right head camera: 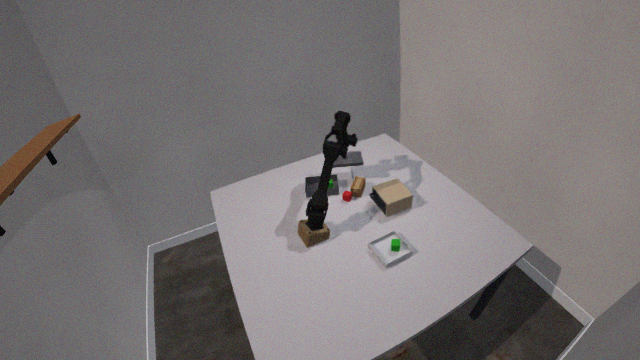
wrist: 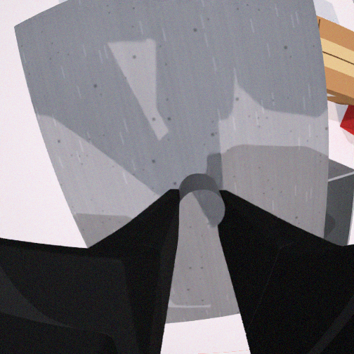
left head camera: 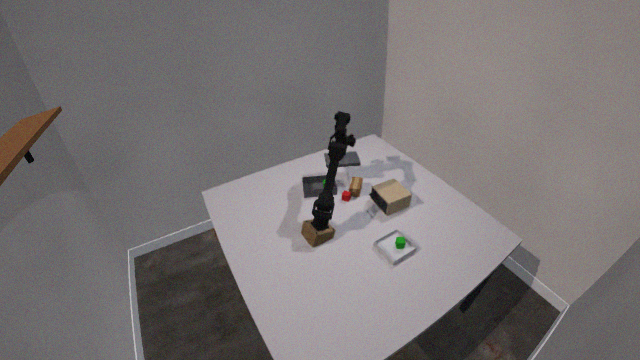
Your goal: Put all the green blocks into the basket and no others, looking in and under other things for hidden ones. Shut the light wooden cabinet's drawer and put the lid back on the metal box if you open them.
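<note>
My gripper (wrist: 197,198) is shut on the round knob of the grey speckled metal lid (left head camera: 351,159) (right head camera: 352,159) (wrist: 190,95), which is held in the air near the far edge of the table. The metal box (left head camera: 312,191) (right head camera: 315,190) stands open nearer the arm's base. A green block (left head camera: 325,183) (right head camera: 330,183) shows inside it, partly behind the arm in the left head view. Another green block (left head camera: 400,243) (right head camera: 395,245) lies in the shallow light grey basket (left head camera: 384,254) (right head camera: 378,256). The light wooden cabinet (left head camera: 395,192) (right head camera: 396,194) stands right of the box; its drawer's state is unclear.
A red block (left head camera: 346,196) (right head camera: 347,196) (wrist: 348,121) lies between the metal box and a small brown wooden object (left head camera: 355,186) (right head camera: 358,186) (wrist: 339,59). The cabinet stands beyond these on the right. The arm's wooden base (left head camera: 318,234) (right head camera: 314,234) stands left of the basket.
</note>
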